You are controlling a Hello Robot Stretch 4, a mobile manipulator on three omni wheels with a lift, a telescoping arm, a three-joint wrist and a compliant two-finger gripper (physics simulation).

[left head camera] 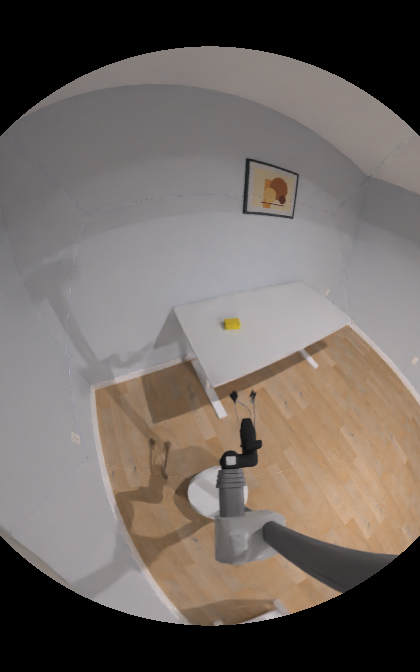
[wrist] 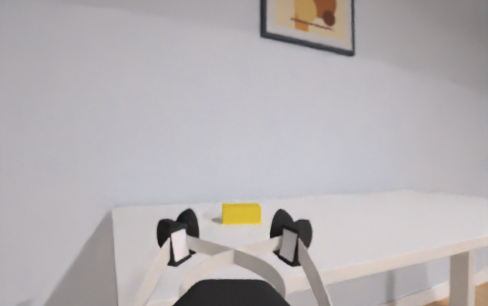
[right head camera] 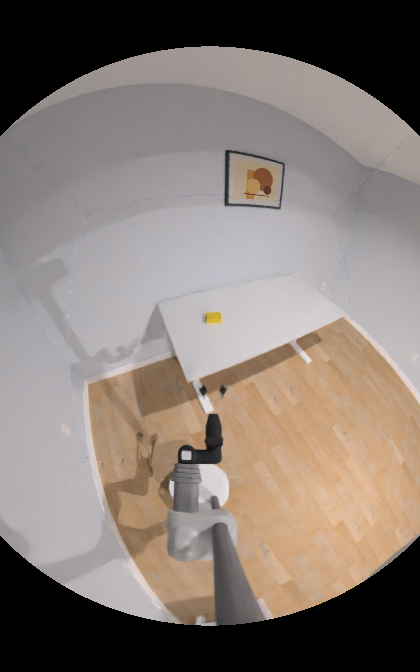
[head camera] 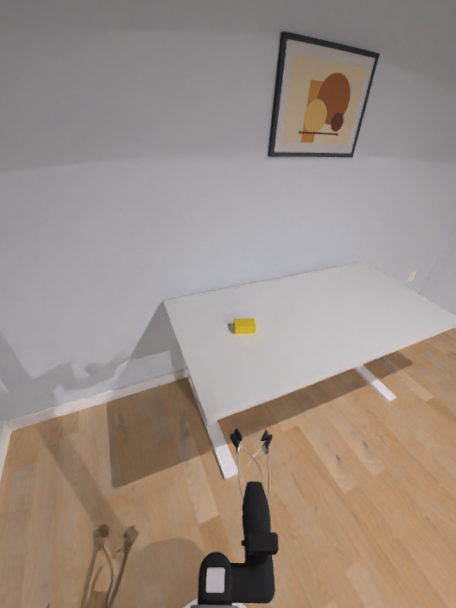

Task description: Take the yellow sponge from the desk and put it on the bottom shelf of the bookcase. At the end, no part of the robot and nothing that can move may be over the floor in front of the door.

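Pixels of known places: gripper, fingertip midpoint: (left head camera: 242,390) (wrist: 235,227) (head camera: 250,429); robot's base at its link origin: (left head camera: 216,491).
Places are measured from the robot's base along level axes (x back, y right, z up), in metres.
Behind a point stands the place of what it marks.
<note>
The yellow sponge (head camera: 245,326) {y 0.102, x -1.023, z 0.737 m} (left head camera: 232,324) {y 0.102, x -1.021, z 0.731 m} (right head camera: 214,318) (wrist: 241,214) {y 0.101, x -1.020, z 0.717 m} lies on the white desk (head camera: 300,320) {y 0.400, x -1.138, z 0.692 m} (left head camera: 280,325) {y 0.478, x -1.062, z 0.692 m} (right head camera: 270,320) (wrist: 350,220) {y 0.409, x -1.063, z 0.692 m}, towards its left end. My gripper (head camera: 251,440) (left head camera: 243,396) {y 0.088, x -0.483, z 0.808 m} (right head camera: 213,390) (wrist: 235,227) {y 0.088, x -0.483, z 0.808 m} is open, with nothing between its fingertips. It is in front of the desk's near edge, close to the left front corner, and points towards the desk. In the wrist view the sponge shows beyond the fingertips, between them and a little higher. The bookcase and the door do not show clearly in these views.
A framed picture (head camera: 325,95) {y 0.439, x -1.622, z 1.662 m} (left head camera: 271,188) {y 0.419, x -1.613, z 1.636 m} (right head camera: 255,179) (wrist: 307,25) {y 0.416, x -1.611, z 1.496 m} hangs on the wall behind the desk. A white desk foot (head camera: 221,450) (left head camera: 216,402) (right head camera: 203,397) stands on the wooden floor near my gripper. A wall runs along the left side.
</note>
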